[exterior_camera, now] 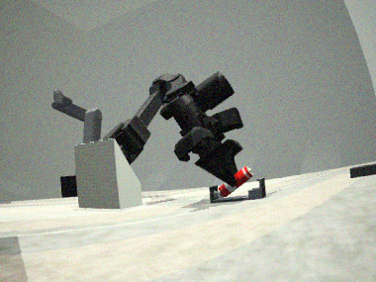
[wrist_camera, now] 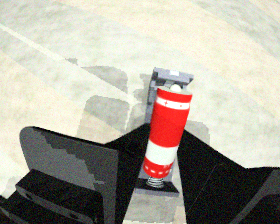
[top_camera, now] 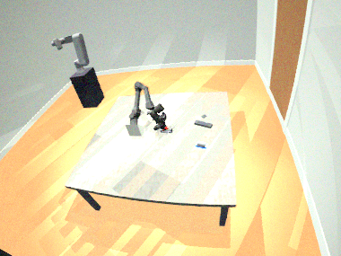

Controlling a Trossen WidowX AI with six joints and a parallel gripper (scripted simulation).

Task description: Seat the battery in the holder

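Now: gripper tip 1 cm below the battery.
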